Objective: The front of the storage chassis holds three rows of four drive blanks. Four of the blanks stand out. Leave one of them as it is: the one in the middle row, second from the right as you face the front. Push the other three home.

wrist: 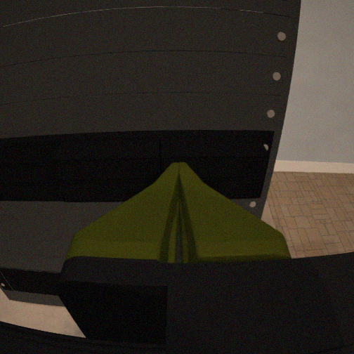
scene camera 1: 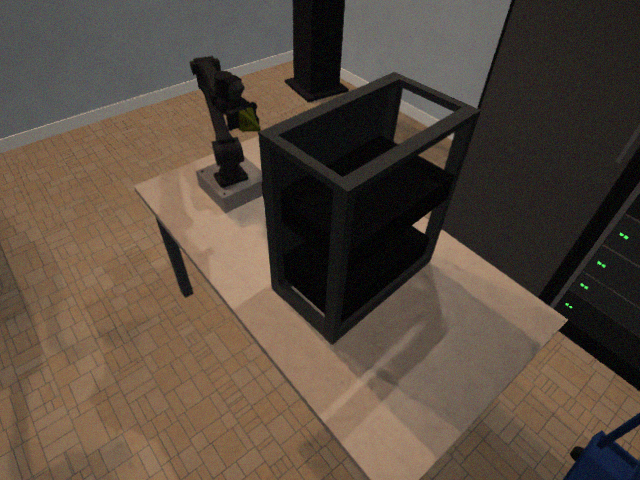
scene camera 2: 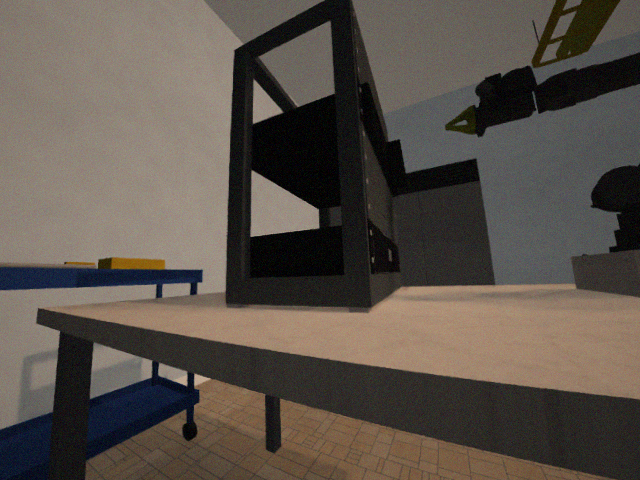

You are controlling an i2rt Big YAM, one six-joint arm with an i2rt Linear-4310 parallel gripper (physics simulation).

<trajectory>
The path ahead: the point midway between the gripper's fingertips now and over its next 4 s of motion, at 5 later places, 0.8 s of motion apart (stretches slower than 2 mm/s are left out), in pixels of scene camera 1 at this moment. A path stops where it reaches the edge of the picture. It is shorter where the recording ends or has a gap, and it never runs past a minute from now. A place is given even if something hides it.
My gripper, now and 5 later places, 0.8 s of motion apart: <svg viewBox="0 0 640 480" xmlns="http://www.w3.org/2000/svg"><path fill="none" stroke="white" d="M259 129L325 122L349 120L347 129L350 131L353 131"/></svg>
</trajectory>
